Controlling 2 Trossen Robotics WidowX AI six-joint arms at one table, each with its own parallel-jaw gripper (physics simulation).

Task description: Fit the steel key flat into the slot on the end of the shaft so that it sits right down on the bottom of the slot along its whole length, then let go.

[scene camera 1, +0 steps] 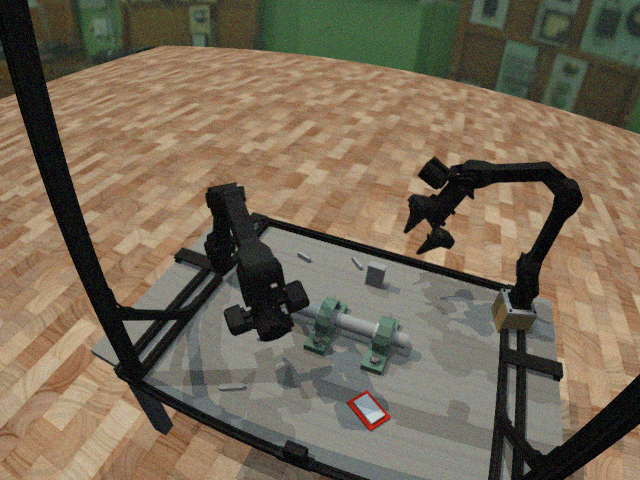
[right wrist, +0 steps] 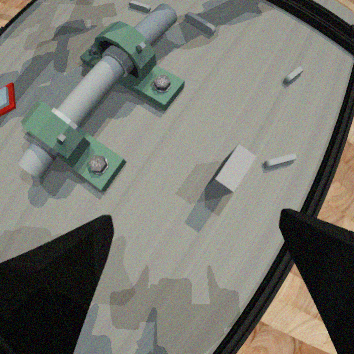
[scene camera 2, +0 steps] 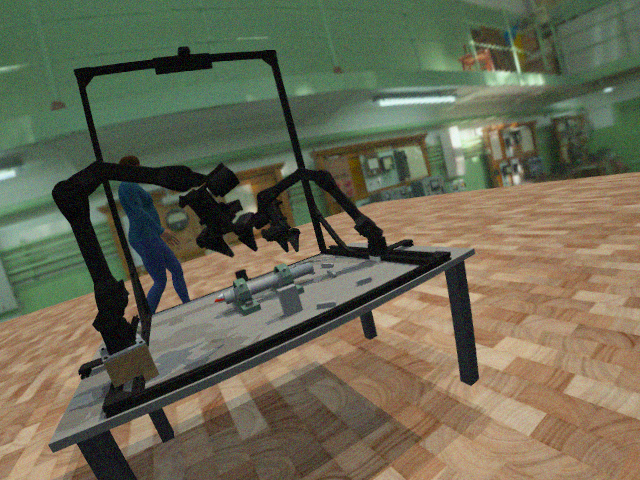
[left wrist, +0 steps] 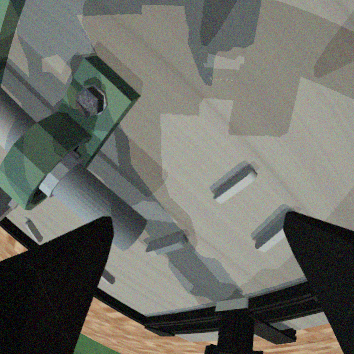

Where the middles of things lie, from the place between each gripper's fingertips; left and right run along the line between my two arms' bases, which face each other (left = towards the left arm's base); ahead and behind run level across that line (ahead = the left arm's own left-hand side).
Labels:
My right gripper is now 180 mm past the grey shaft [scene camera 1: 365, 328], 150 mm above it and 130 mm to the right of it. The rest, counted from my right hand: red-framed white card [scene camera 1: 369, 411] 400 mm behind, 190 mm below, 40 mm to the left.
Now: the grey shaft 8 cm ahead of my left hand, 17 cm to the right of it and 5 cm below it. Also, from my left hand: red-framed white card 14 cm behind, 26 cm to the right, 10 cm below.

